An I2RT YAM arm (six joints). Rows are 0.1 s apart.
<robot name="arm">
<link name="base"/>
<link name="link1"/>
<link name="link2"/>
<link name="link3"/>
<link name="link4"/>
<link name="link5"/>
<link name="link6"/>
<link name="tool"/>
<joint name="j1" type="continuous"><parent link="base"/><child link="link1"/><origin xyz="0.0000 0.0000 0.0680"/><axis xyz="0 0 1"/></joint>
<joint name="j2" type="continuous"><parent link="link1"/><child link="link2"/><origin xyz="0.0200 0.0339 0.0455"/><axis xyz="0 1 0"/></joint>
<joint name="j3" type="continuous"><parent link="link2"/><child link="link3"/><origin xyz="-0.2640 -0.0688 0.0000"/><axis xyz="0 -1 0"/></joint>
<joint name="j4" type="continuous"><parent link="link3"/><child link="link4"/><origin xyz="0.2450 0.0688 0.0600"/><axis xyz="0 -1 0"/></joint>
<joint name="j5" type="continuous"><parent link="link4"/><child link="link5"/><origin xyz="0.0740 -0.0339 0.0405"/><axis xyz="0 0 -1"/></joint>
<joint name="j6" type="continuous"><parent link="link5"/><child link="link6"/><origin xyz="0.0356 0.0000 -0.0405"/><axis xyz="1 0 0"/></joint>
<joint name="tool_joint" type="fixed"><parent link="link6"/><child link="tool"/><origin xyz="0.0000 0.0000 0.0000" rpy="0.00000 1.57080 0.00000"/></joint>
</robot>
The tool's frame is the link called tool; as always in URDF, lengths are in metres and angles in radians. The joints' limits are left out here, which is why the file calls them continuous.
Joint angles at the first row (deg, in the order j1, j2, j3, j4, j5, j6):
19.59 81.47 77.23 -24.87 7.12 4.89
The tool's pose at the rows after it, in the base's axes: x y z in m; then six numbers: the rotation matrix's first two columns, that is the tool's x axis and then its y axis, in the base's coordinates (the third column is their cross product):
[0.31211 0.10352 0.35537 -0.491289 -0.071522 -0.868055 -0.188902 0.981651 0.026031]
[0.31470 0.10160 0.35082 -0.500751 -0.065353 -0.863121 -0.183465 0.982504 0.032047]
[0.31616 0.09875 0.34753 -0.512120 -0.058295 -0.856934 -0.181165 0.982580 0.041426]
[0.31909 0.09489 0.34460 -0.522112 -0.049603 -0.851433 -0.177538 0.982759 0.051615]
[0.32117 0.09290 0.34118 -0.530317 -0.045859 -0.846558 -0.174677 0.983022 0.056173]
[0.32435 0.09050 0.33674 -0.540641 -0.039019 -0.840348 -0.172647 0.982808 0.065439]
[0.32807 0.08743 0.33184 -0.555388 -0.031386 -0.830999 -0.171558 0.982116 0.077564]
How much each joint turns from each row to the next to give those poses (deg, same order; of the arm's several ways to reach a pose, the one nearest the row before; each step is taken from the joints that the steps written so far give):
-0.56 0.73 -0.84 0.76 -0.79 0.46
-0.50 0.40 -0.50 0.38 -0.39 0.26
-0.63 0.18 -0.36 -0.07 -0.77 0.26
-0.89 0.41 -0.12 0.03 -0.94 0.19
-0.48 0.36 -0.29 0.16 -0.46 0.09
-0.62 0.57 -0.29 0.30 -0.78 0.21
-0.79 0.74 -0.14 0.04 -1.10 0.22

